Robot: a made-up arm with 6 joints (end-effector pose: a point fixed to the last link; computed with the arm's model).
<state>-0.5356 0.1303 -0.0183 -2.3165 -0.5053 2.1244</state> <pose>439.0 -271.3 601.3 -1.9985 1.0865 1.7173</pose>
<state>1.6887 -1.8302 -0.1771 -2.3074 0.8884 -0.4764</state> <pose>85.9 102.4 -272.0 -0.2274 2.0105 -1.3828</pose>
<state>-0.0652 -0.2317 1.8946 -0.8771 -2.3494 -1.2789</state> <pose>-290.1 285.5 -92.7 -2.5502 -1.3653 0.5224</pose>
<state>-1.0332 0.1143 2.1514 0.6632 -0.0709 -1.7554</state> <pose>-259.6 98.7 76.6 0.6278 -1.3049 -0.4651</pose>
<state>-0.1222 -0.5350 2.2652 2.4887 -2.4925 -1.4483</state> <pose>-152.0 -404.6 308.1 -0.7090 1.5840 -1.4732</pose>
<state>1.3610 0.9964 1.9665 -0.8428 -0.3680 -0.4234</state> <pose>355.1 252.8 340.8 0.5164 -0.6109 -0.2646</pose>
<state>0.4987 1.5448 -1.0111 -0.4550 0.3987 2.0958</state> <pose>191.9 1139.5 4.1 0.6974 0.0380 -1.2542</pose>
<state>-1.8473 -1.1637 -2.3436 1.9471 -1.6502 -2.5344</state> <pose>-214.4 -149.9 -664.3 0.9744 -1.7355 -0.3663</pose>
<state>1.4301 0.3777 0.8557 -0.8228 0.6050 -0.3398</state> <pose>122.1 381.1 -205.0 1.0260 0.9719 -0.9840</pose>
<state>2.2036 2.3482 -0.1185 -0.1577 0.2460 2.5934</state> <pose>-26.7 463.1 -739.0 -1.7746 0.2067 -1.6799</pose>
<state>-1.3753 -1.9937 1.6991 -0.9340 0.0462 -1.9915</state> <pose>-121.6 174.6 -248.7 -1.6122 0.2198 -0.9609</pose>
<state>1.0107 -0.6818 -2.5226 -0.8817 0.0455 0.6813</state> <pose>-806.2 -4.9 273.6 -1.4111 2.0269 -1.3066</pose>
